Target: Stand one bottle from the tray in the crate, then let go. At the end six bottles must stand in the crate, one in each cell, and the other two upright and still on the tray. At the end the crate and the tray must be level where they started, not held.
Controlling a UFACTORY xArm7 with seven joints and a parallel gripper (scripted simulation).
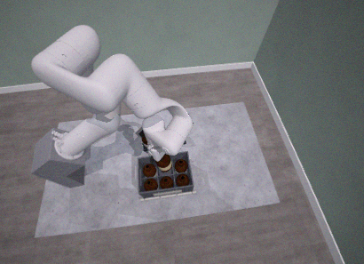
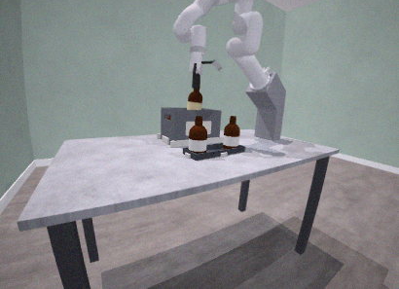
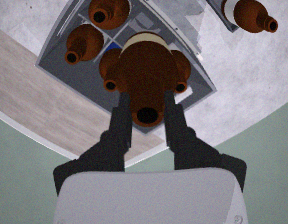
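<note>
Now: the glass bottle 8 cm below my hand. Round my hand: grey crate: 1 cm ahead, 4 cm to the right, 22 cm below; then dark tray: 6 cm behind, 20 cm to the left, 29 cm below.
</note>
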